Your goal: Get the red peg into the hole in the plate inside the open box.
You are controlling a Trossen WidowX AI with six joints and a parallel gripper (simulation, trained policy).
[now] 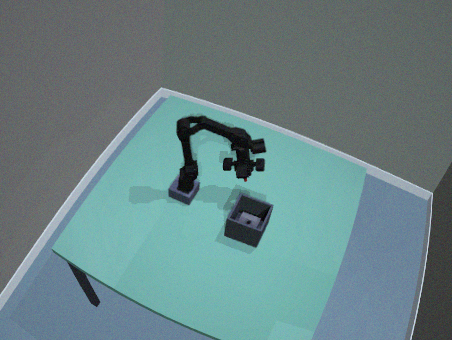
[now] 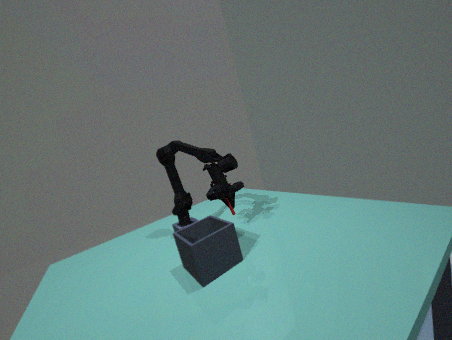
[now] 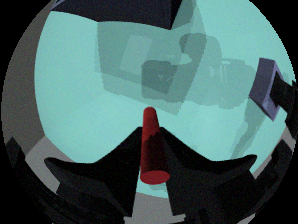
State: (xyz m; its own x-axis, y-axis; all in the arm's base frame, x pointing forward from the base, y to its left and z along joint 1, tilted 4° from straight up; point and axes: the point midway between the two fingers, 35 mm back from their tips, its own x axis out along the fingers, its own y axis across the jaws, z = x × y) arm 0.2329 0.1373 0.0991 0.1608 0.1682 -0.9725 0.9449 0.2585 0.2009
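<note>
Now: the grey plate 200 mm to the right of my gripper tip, 100 mm ahead of it and 70 mm below it. The rest, counted from my gripper tip: red peg: 10 mm to the right, 10 mm above.
</note>
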